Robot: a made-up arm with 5 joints.
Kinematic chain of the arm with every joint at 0, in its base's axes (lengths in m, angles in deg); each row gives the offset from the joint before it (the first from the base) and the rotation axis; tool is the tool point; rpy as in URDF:
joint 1: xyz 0 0 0.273 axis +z
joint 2: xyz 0 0 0 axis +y
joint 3: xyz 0.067 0 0.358 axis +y
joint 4: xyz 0.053 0 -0.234 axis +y
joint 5: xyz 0.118 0 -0.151 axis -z
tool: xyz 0 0 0 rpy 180 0 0
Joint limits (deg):
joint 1: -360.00..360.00
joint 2: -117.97..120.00
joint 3: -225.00..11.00
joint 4: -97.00..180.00
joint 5: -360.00..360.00
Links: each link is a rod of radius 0.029 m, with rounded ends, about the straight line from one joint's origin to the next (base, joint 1, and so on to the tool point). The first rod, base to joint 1, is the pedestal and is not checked.
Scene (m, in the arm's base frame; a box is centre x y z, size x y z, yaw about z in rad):
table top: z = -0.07
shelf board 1: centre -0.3 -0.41 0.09 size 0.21 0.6 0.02 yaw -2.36
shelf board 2: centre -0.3 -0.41 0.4 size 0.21 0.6 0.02 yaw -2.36
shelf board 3: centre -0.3 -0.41 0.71 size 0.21 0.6 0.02 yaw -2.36
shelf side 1: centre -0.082 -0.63 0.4 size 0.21 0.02 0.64 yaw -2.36
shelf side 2: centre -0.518 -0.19 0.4 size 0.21 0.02 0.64 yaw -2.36
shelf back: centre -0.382 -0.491 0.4 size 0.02 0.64 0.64 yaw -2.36
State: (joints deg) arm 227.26 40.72 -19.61 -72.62 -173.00
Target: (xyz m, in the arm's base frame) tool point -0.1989 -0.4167 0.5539
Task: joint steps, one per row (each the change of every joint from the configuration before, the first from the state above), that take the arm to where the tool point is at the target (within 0.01 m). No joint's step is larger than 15 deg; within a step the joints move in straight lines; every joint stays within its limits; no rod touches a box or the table.
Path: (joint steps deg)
1: 0.49 -6.86 10.20 6.60 0.00
2: 0.50 -6.87 10.21 6.61 0.00
3: 0.49 -6.86 10.20 6.60 0.00
4: 8.04 -5.59 -9.78 -10.35 0.00
5: 8.05 -5.59 -9.78 -10.35 0.00
6: 8.04 -5.58 -9.78 -10.36 0.00
7: -4.19 7.87 -14.45 5.19 0.00
8: -4.20 7.88 -14.45 5.19 0.00

